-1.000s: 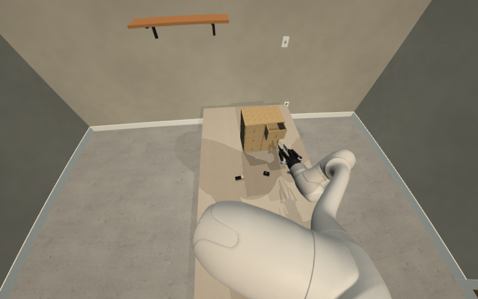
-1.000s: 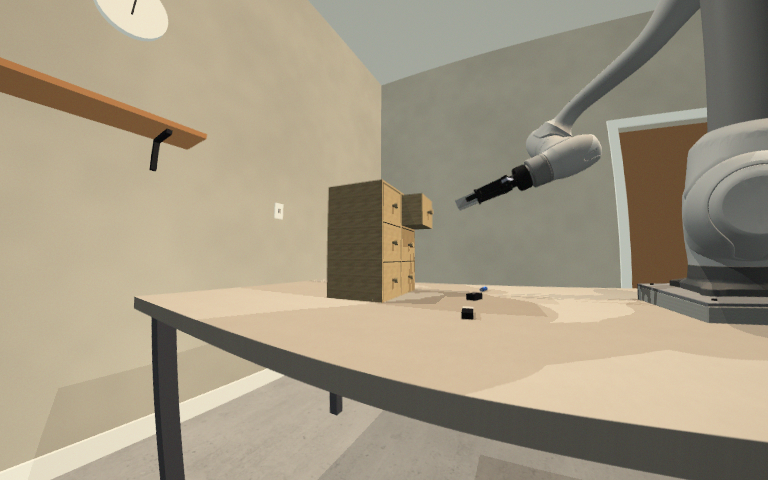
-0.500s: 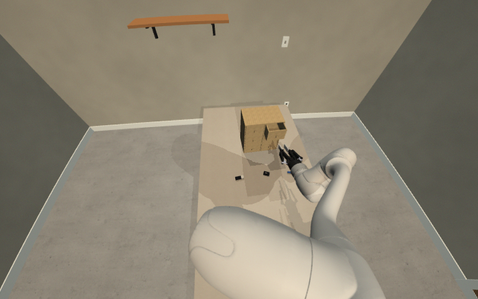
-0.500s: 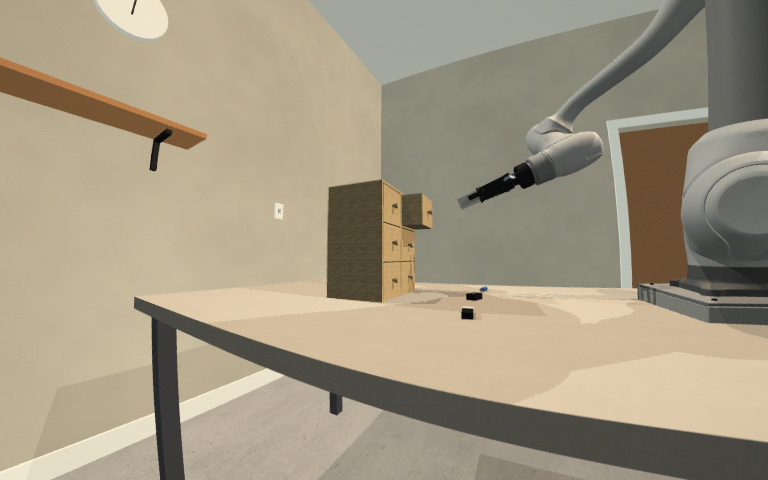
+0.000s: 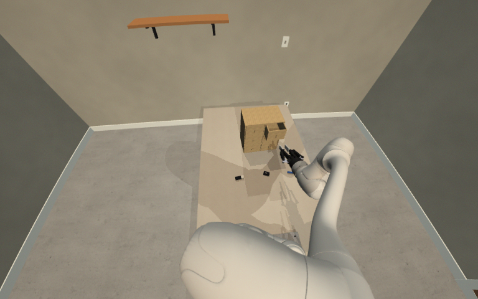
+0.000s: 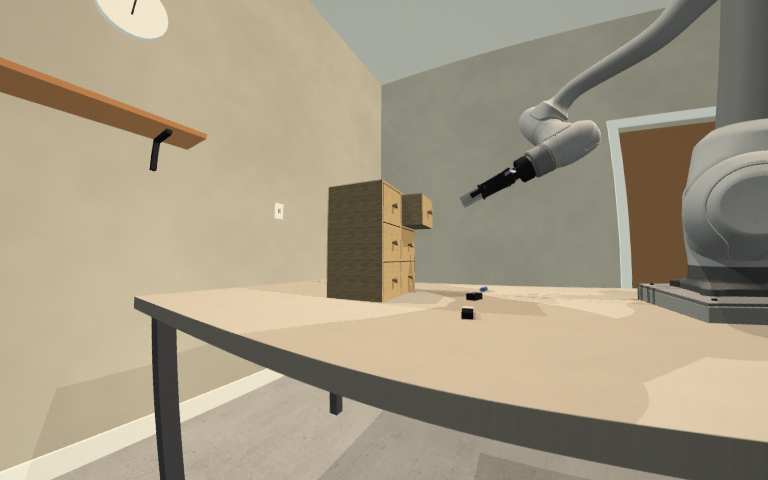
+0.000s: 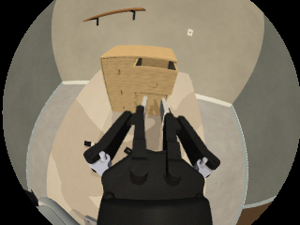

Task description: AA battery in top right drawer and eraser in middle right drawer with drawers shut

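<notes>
Now: hand 300 mm above the blue piece, 120 mm to the left of it and 10 mm past it. The rest, counted from my hand: black block: 300 mm below, 60 mm to the left, 20 mm behind.
</notes>
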